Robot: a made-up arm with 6 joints.
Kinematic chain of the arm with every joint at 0, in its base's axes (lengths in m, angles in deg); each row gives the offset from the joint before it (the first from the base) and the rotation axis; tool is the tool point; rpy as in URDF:
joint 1: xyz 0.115 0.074 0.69 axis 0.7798 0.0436 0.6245
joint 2: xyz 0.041 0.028 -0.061 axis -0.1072 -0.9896 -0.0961
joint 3: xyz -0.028 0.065 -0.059 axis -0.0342 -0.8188 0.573
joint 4: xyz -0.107 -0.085 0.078 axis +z
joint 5: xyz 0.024 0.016 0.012 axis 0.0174 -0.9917 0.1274
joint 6: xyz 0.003 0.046 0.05 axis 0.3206 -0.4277 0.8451
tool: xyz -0.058 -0.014 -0.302 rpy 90 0 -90
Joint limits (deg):
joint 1: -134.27..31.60
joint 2: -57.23..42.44
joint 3: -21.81..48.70
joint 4: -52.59..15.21
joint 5: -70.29..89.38
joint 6: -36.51..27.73
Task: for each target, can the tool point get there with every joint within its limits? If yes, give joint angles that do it. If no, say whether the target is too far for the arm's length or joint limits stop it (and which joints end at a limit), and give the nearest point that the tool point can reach.
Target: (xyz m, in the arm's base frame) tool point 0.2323 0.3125 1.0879
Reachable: no: joint limits stop it (at a limit: joint 2, joint 3, joint 5, joint 6) | nearest point 0.1694 0.2445 0.9530 | short by 0.164 m
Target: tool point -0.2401 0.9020 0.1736
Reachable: no: too far | nearest point -0.0387 0.3264 0.4524 | short by 0.671 m
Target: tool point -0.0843 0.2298 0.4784
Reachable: yes | joints 15.40 4.29 13.78 -39.06 -42.86 3.38
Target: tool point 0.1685 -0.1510 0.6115
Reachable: yes | joints -72.79 -0.40 16.07 -15.21 62.63 -14.75
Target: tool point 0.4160 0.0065 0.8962
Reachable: no: joint limits stop it (at a limit: joint 3, joint 5, joint 6) | nearest point 0.2695 0.0026 0.7806 | short by 0.187 m
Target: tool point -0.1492 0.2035 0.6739
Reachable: yes | joints -35.86 -37.12 1.84 5.36 -31.29 -19.19
